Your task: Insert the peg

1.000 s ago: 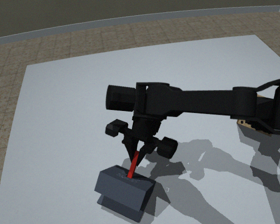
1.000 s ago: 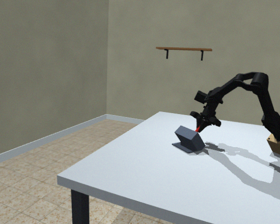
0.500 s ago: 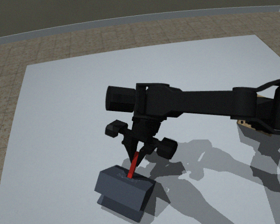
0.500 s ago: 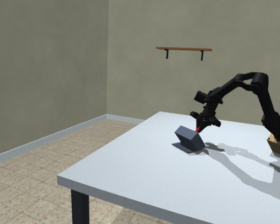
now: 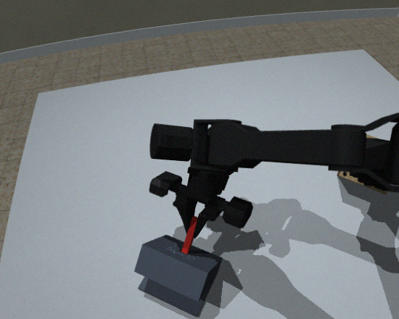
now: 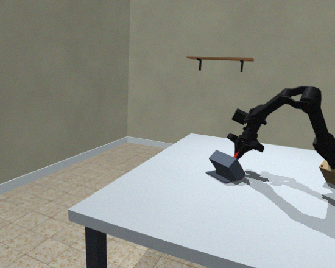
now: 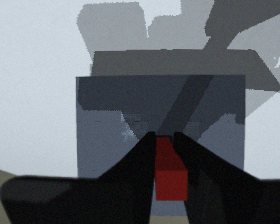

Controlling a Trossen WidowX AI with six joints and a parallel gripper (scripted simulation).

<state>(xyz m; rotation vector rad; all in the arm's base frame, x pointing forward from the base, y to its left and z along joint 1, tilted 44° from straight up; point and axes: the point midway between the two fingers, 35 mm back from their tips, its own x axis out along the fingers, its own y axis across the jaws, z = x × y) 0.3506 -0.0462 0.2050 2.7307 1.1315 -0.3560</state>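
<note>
Right now my hand is 20 mm to the right of the red peg, 20 mm above it and 10 mm short of it. The rest, counted from my hand: flat base plate (100 mm below, 80 mm to the left, 50 mm ahead).
</note>
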